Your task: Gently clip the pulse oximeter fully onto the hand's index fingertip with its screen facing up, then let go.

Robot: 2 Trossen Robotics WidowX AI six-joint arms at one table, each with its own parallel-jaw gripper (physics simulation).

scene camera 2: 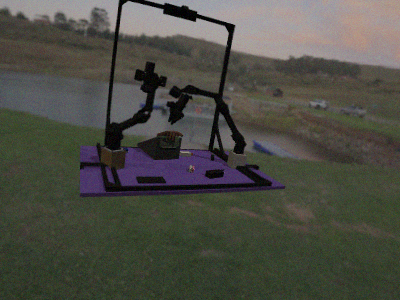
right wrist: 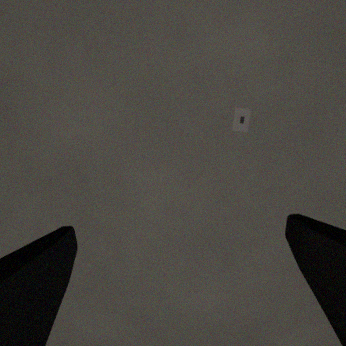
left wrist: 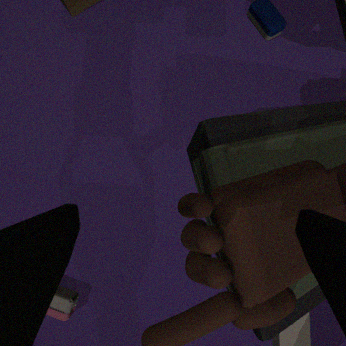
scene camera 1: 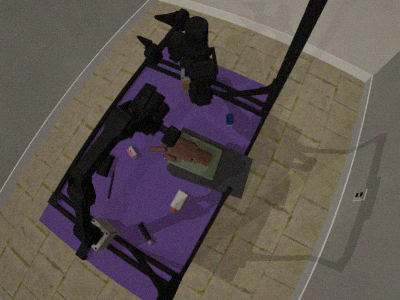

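Observation:
My left gripper (left wrist: 190, 218) is open and holds nothing. My right gripper (scene camera 1: 146, 26) is open as well, with nothing in its grasp, and the right wrist view has this gripper too (right wrist: 182, 231). There is also a pulse oximeter (left wrist: 62, 305); in the right wrist view it is out of frame.

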